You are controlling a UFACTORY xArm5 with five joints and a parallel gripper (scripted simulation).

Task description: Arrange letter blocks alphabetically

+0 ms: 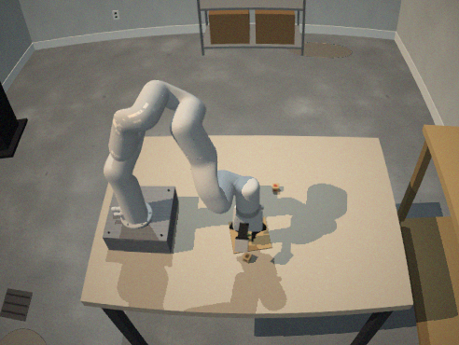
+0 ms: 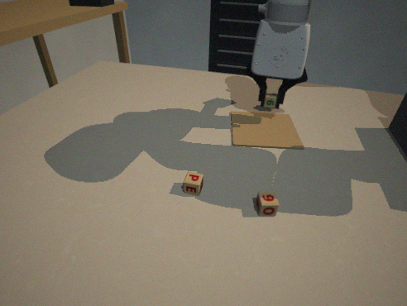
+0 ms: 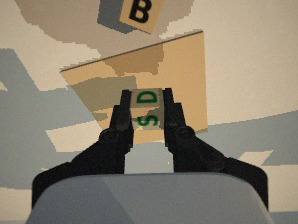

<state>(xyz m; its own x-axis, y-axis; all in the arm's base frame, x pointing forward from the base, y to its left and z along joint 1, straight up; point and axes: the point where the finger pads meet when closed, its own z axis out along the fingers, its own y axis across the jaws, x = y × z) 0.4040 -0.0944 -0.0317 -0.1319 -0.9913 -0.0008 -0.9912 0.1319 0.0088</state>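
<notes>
Now: hand 60 mm above the tan mat, 40 mm to the right of it and 10 mm short of it. Also, from my hand: green-marked block 10 mm below; then red-marked block 270 mm to the left, 50 mm below, 20 mm ahead.
</notes>
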